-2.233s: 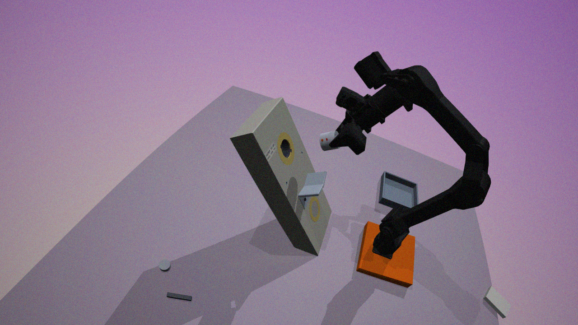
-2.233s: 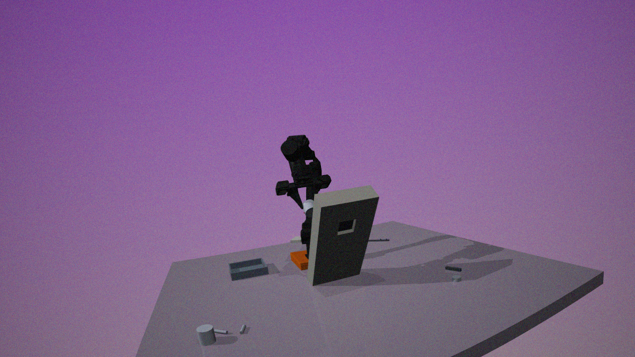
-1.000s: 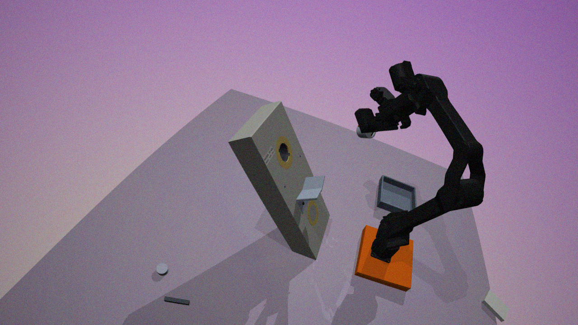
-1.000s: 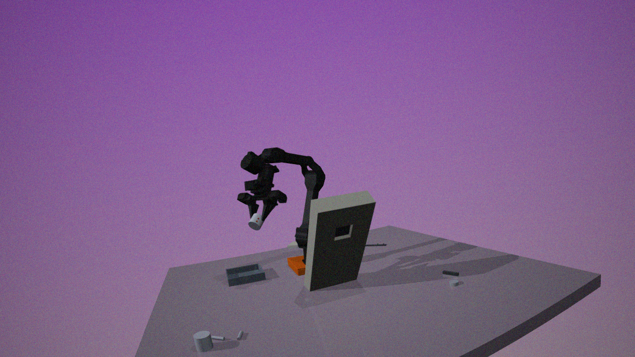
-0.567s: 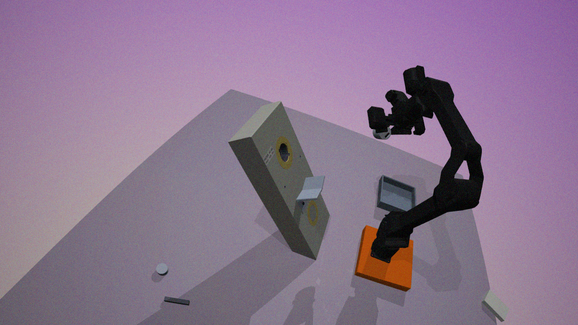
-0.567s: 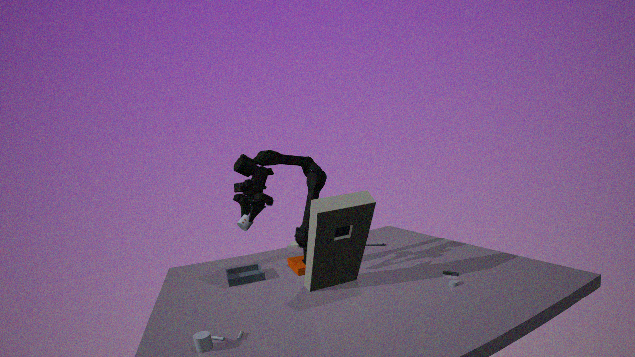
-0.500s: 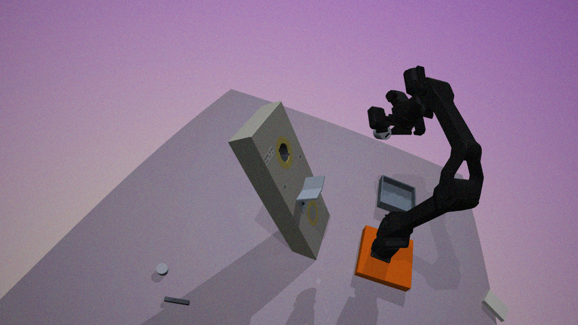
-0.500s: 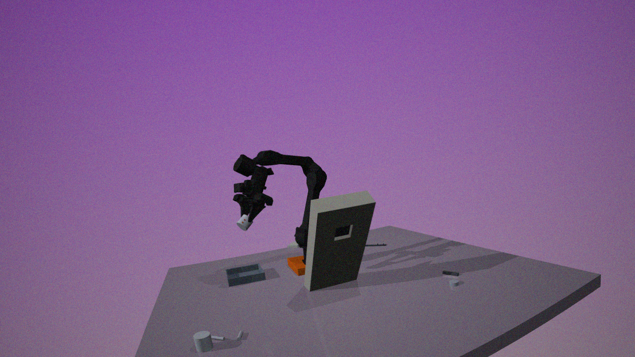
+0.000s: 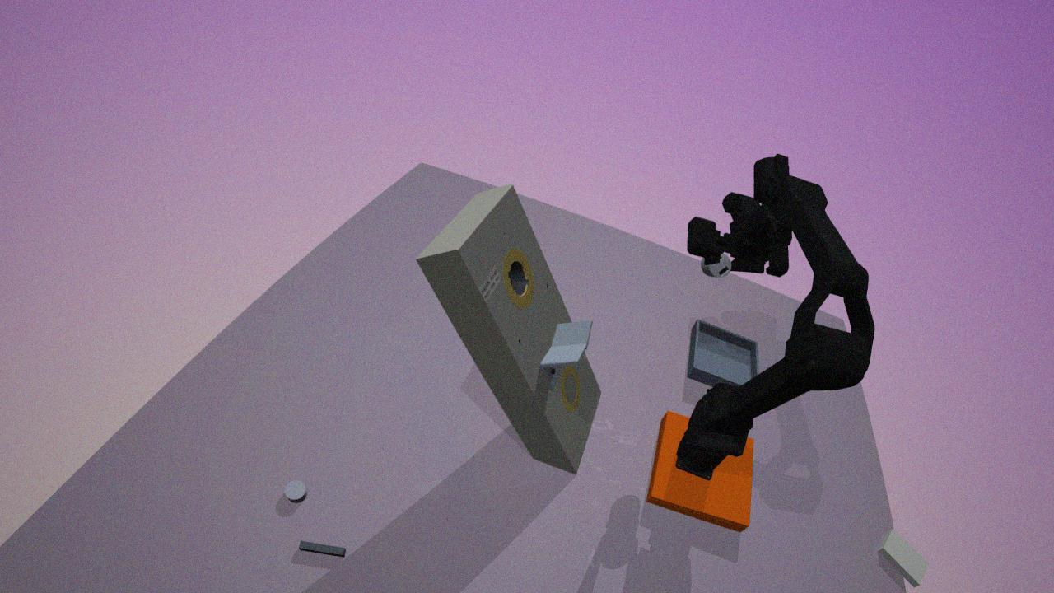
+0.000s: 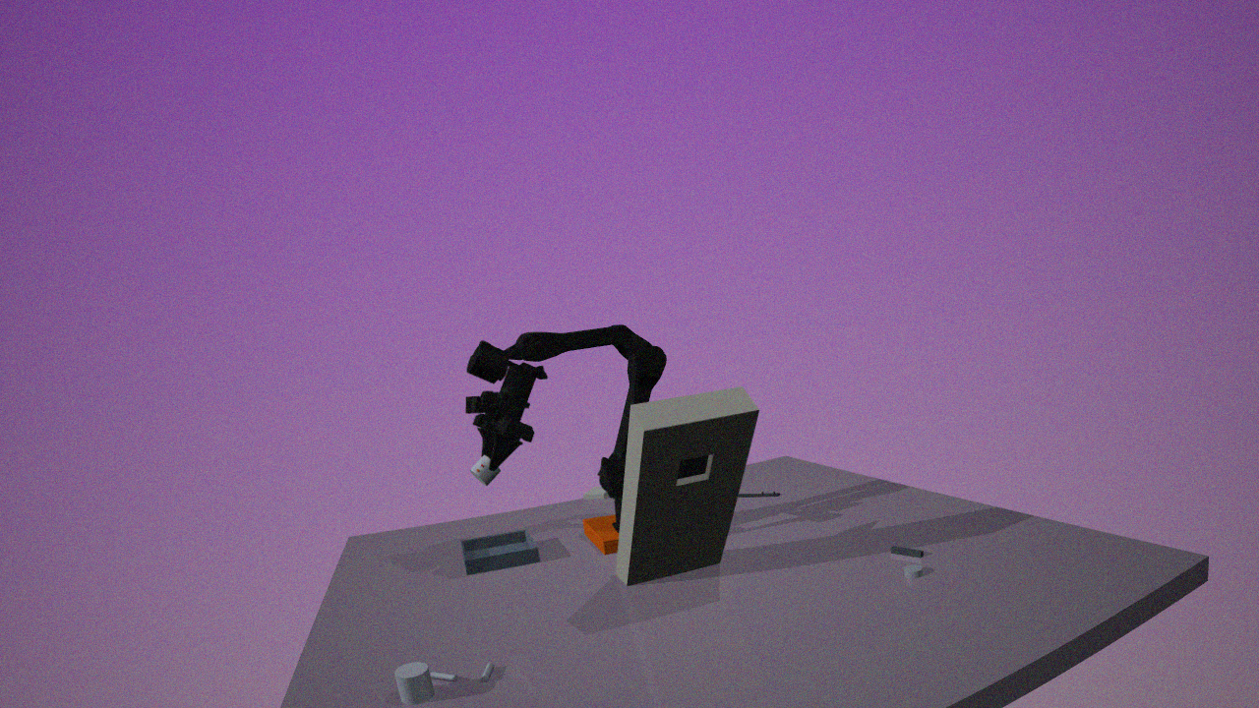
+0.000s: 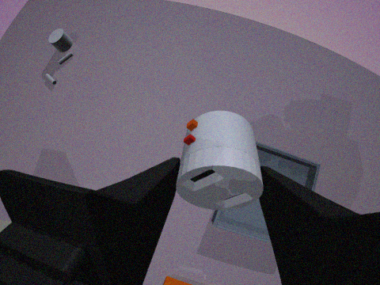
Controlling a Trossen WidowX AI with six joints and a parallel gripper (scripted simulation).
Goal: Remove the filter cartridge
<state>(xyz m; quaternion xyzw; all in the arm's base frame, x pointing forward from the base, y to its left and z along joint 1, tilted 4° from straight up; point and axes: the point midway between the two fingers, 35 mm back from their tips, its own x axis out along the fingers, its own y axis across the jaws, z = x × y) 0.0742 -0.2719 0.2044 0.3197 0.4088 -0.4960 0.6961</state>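
My gripper tip is now 21 cm above the grey tray, 11 cm past it and 1 cm to the left of it. Also, from my gripper tip: grey round filter cartridge (right at my gripper tip); service panel (30 cm to the left, 24 cm ahead, 5 cm below); shelf (30 cm to the left, 19 cm ahead, 6 cm below).
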